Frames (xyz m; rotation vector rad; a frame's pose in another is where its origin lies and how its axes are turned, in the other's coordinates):
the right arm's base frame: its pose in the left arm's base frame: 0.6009 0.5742 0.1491 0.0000 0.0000 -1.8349
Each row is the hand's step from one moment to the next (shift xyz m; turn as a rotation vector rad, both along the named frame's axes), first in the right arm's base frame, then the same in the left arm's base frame.
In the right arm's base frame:
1: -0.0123 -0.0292 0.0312 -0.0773 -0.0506 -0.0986
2: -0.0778 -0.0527 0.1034 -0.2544 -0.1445 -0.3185
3: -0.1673 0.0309 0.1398 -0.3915 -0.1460 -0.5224
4: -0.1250 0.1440 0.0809 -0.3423 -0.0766 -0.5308
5: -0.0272 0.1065 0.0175 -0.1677 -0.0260 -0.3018
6: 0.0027 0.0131 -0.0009 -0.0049 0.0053 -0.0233
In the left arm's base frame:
1: -0.0250 0.0195 0.0312 -0.0287 0.0878 -0.0986
2: -0.0306 0.0889 0.1034 -0.0731 0.2833 -0.3185
3: 0.0735 0.1534 0.1398 -0.0387 0.4160 -0.5224
4: 0.1716 0.0831 0.0809 0.0154 0.3504 -0.5308
5: 0.1099 -0.0015 0.0175 0.0187 0.1687 -0.3018
6: 0.0119 -0.0060 -0.0009 0.0064 0.0033 -0.0233

